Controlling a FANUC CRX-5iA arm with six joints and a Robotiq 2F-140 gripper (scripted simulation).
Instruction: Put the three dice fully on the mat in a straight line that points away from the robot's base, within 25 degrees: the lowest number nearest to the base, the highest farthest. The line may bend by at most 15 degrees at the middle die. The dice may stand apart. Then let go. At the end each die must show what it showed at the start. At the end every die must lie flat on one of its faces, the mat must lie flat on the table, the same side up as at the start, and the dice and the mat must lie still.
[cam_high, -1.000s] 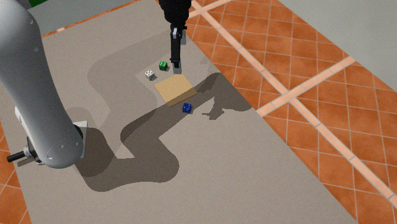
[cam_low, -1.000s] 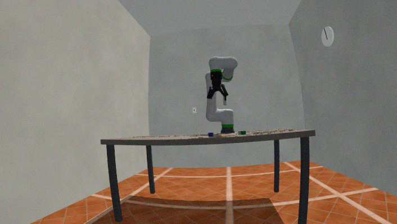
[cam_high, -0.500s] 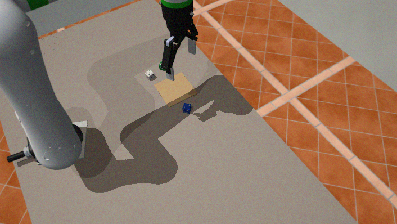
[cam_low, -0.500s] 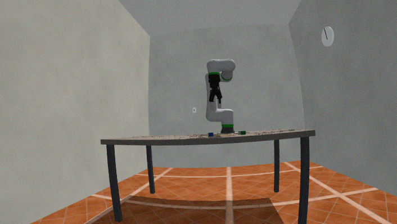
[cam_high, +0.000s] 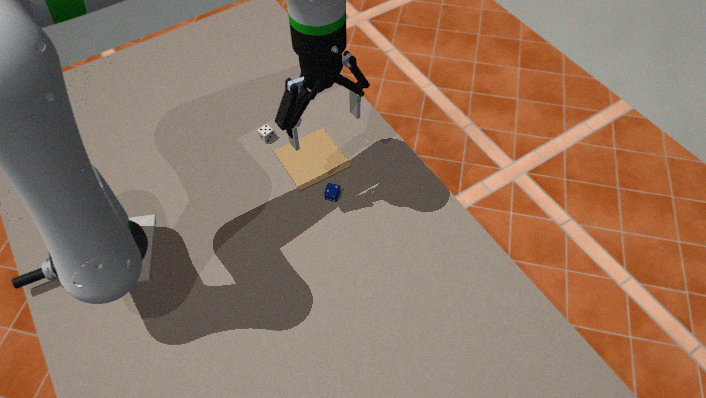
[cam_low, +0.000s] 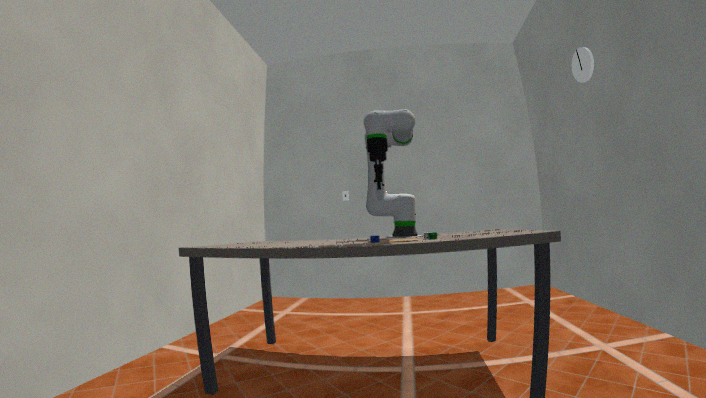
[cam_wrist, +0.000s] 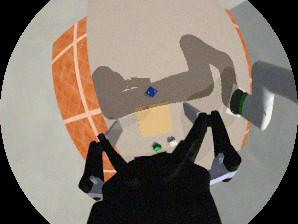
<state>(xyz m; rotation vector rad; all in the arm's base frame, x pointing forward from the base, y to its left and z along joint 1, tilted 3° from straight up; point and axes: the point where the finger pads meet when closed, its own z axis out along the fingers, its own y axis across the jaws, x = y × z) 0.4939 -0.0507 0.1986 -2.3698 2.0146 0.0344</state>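
My gripper is now 180 mm above the blue die, 40 mm to the left of it and 10 mm past it. The rest, counted from my hand: green die: 220 mm to the left, 180 mm below, 10 mm behind; tan mat: 200 mm below, 90 mm to the left, 10 mm behind; white die: 200 mm to the left, 180 mm below, 80 mm behind.
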